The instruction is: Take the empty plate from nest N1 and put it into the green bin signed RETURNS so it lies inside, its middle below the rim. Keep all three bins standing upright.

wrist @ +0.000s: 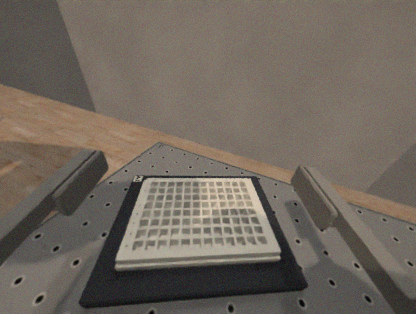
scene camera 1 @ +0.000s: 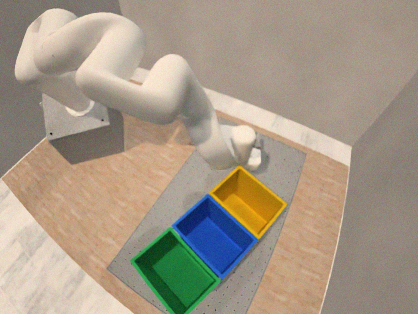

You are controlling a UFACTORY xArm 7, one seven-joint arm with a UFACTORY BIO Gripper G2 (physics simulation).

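Where they show: hand, its tool point: (wrist: 202, 186); arm's base, origin of its link: (scene camera 1: 81, 101).
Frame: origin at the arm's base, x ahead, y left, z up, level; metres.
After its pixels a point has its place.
The empty plate (wrist: 200, 215) @[x 0.536, y 0.326, z -0.206 m], off-white with a grid of square wells, lies flat in the black nest (wrist: 195, 287) @[x 0.558, y 0.283, z -0.219 m], which has a small white tag at its far left corner. My gripper (wrist: 199, 190) @[x 0.539, y 0.318, z -0.157 m] is open, with its two fingers wide apart on the left and right of the plate, touching neither side. In the scene view the arm's wrist hides most of the gripper, and the plate cannot be made out there. The green bin (scene camera 1: 162, 247) @[x 0.583, y -0.189, z -0.131 m] stands upright at the lower end of the row. No plate shows inside it, and its sign does not show.
The blue bin (scene camera 1: 195, 215) @[x 0.608, y -0.062, z -0.107 m] stands upright between the green bin and the yellow bin (scene camera 1: 231, 185) @[x 0.639, y 0.094, z -0.136 m], which also stands upright, closest to my wrist. The bins stand on a grey perforated board (scene camera 1: 285, 155) @[x 0.750, y 0.400, z -0.231 m] (wrist: 115, 200) @[x 0.435, y 0.308, z -0.231 m]. A wall rises beyond the board.
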